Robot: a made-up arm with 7 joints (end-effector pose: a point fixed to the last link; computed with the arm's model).
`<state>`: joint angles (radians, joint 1 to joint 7).
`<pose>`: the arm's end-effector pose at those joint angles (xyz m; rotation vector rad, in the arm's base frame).
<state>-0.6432 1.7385 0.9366 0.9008 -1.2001 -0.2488 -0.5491</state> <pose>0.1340 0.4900 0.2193 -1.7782 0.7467 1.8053</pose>
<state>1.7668 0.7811 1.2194 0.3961 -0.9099 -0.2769 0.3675</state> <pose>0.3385 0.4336 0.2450 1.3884 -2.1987 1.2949</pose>
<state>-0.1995 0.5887 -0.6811 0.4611 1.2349 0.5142 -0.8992</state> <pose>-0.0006 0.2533 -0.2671 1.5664 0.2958 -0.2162</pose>
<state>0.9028 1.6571 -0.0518 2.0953 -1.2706 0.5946 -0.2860</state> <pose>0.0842 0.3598 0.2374 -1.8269 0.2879 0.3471</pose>
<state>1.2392 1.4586 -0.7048 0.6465 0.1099 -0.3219 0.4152</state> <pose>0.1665 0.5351 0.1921 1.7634 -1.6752 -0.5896</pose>
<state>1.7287 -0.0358 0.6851 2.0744 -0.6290 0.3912 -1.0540</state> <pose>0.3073 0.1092 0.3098 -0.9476 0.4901 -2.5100</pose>
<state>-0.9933 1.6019 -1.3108 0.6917 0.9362 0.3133 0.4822</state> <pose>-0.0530 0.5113 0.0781 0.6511 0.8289 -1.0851</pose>
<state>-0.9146 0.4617 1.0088 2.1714 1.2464 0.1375 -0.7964</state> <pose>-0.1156 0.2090 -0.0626 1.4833 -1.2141 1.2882</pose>
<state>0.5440 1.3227 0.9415 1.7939 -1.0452 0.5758 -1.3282</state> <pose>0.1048 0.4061 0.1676 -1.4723 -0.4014 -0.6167</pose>
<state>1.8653 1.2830 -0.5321 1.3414 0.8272 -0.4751 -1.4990</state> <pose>0.2074 0.3934 0.3605 -0.5767 1.1679 -2.0743</pose>
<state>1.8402 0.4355 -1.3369 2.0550 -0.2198 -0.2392 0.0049</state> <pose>0.3218 0.0936 0.3155 0.1146 1.8762 0.8490</pose>
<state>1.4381 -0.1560 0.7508 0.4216 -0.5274 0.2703 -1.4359</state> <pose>0.4922 0.0098 0.1529 1.8452 -0.8030 1.2535</pose>
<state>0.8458 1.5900 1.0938 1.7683 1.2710 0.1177 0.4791</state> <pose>0.0562 0.3840 0.2664 -0.4671 2.3760 0.0557</pose>
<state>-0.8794 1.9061 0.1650 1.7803 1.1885 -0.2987 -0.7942</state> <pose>0.1352 0.3685 0.0620 1.2244 -1.8033 -0.1405</pose>
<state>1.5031 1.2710 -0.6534 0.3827 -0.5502 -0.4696 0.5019</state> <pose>0.2045 0.5365 0.2255 1.7250 -1.3937 -0.9788</pose>
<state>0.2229 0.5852 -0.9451 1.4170 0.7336 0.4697 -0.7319</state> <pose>0.1652 0.1769 -0.1817 0.9697 -1.2091 -0.3148</pose>
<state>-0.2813 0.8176 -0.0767 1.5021 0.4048 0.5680 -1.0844</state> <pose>0.0565 0.2926 -0.1521 2.0715 -0.9394 -0.1082</pose>
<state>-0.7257 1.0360 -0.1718 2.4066 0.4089 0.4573 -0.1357</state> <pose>-0.0520 0.2813 -0.0345 0.3757 -1.5471 -0.5964</pose>
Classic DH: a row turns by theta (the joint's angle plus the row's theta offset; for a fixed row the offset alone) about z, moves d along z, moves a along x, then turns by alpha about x. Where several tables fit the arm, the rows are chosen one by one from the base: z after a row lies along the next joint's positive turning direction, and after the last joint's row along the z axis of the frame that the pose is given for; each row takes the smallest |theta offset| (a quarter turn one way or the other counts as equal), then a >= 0, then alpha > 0; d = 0 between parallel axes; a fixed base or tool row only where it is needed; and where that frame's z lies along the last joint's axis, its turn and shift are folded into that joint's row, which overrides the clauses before.
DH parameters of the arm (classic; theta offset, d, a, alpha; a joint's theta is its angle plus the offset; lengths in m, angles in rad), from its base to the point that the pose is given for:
base (fixed): 0 0.1611 0.0125 1.5708
joint 1: -1.5708 -0.0836 0.0237 -1.5708
joint 2: -1.5708 0.0358 0.0207 1.5708
joint 3: -1.5708 -0.3429 0.0164 -1.5708
joint 4: 0 -0.0019 -0.0284 1.5708
joint 5: 0 -0.1462 -0.0035 1.5708
joint 6: 1.5708 -0.0073 0.0086 1.5708
joint 7: 0.9455 0.0348 0.0098 1.1491
tool (fixed): -1.6138 0.0101 0 0

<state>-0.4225 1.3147 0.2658 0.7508 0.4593 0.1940 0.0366</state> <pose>0.0455 0.4918 -0.0177 1.6994 -0.8440 -0.2583</pose>
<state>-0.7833 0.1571 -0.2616 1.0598 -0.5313 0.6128 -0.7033</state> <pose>-0.2001 0.1019 -0.2127 1.2660 -0.5652 -1.2195</pose>
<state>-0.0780 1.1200 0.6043 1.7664 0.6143 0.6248 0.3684</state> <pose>0.1122 0.3696 0.0149 0.9588 -1.8207 -0.0822</pose>
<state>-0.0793 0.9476 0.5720 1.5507 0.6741 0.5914 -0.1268</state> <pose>0.1152 0.3578 -0.0477 1.3168 -1.4875 0.4794</pose>
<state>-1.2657 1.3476 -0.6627 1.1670 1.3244 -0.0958 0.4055</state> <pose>-0.1666 0.4252 -0.0025 0.4107 -0.0911 -0.2981</pose>
